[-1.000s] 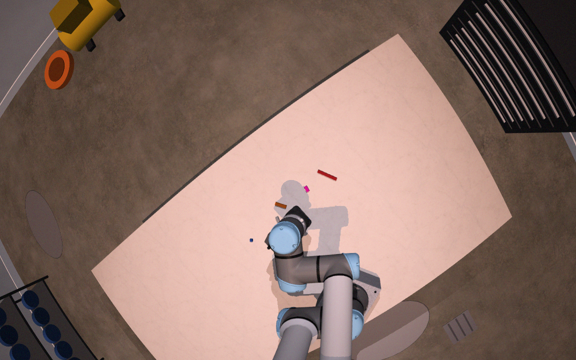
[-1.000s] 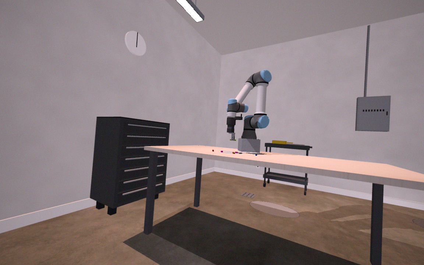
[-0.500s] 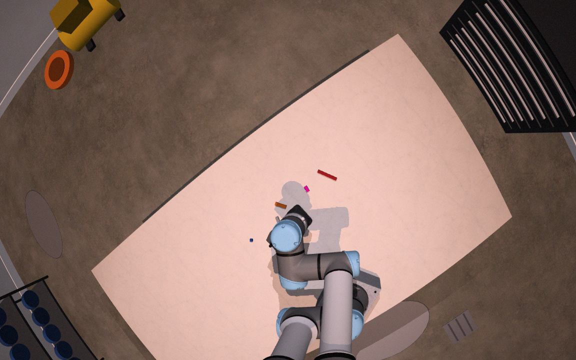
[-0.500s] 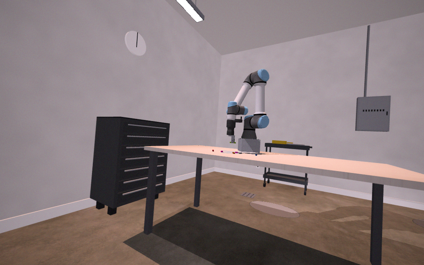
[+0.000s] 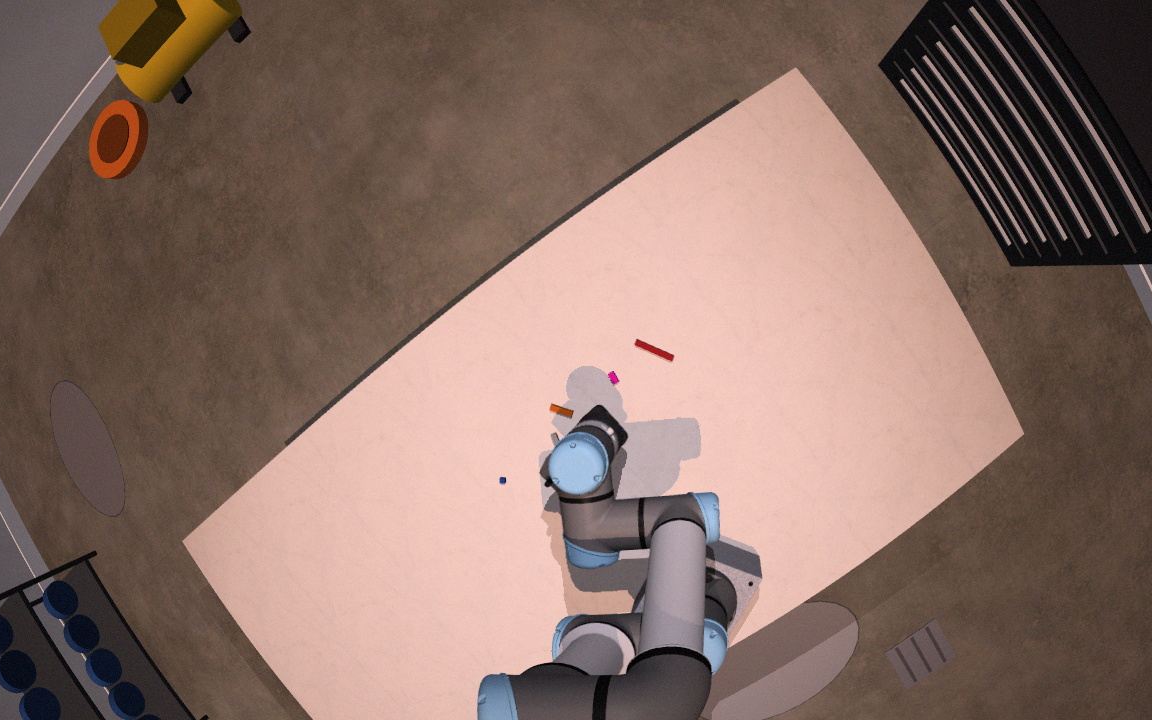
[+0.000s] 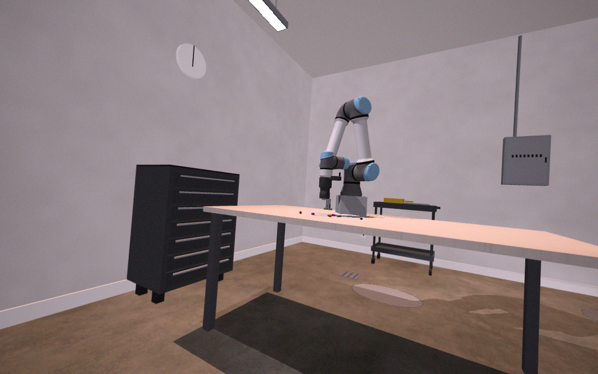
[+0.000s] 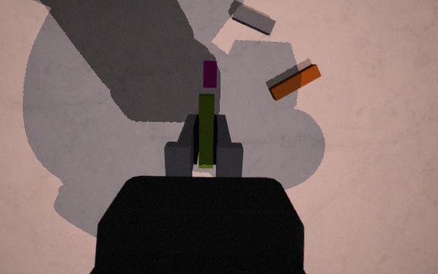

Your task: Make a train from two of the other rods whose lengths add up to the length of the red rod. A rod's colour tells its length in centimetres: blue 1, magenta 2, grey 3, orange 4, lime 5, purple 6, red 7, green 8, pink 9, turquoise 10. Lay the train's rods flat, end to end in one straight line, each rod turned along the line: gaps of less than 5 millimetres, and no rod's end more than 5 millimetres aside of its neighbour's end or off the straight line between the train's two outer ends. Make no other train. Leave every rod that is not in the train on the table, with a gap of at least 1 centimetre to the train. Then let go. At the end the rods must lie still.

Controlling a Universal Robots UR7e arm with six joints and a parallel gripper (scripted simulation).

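Right now the orange rod is 6 cm ahead of my hand, 5 cm to the left of it and 5 cm below it. The rest, counted from my hand: red rod 8 cm ahead, 14 cm to the right, 5 cm below; then grey rod 1 cm ahead, 8 cm to the left, 5 cm below; then lime rod 1 cm below.
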